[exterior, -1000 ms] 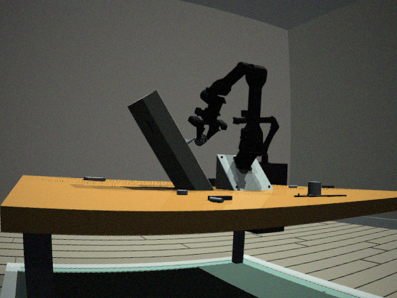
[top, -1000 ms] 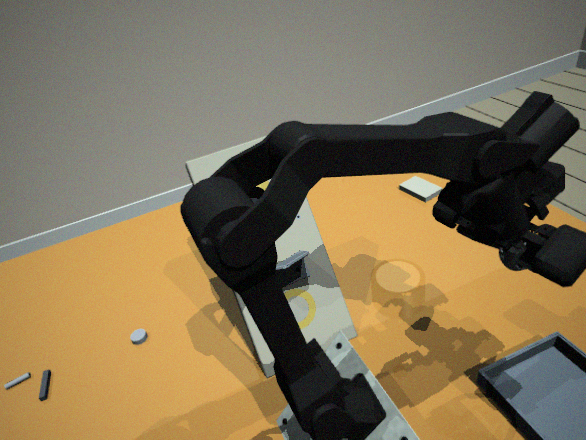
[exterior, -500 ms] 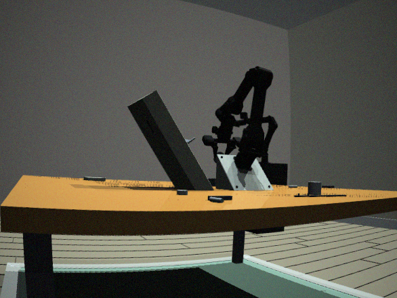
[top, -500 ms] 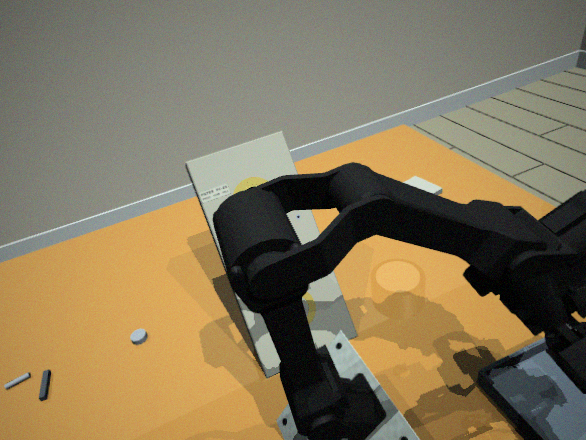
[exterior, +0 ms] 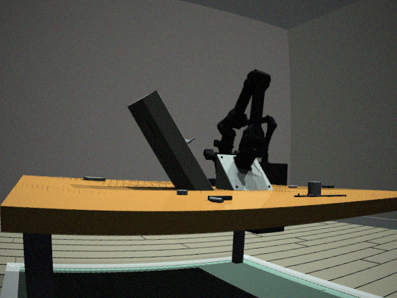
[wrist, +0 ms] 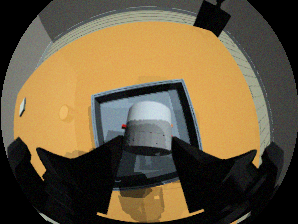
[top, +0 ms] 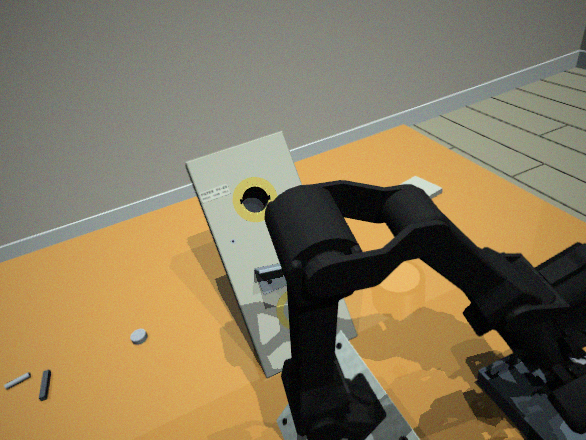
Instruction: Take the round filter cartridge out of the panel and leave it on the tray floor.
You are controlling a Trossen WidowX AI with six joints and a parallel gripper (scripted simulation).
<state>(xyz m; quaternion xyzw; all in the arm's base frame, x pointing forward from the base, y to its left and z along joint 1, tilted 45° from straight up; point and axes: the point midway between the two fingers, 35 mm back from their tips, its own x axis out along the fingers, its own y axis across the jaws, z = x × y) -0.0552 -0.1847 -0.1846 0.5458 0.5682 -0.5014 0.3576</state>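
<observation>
The round filter cartridge lies right at my gripper tip. The rest, counted from my gripper tip: panel 37 cm ahead, 29 cm to the left, 9 cm above; tray 6 cm below; ledge 31 cm ahead, 28 cm to the left, 8 cm above.
</observation>
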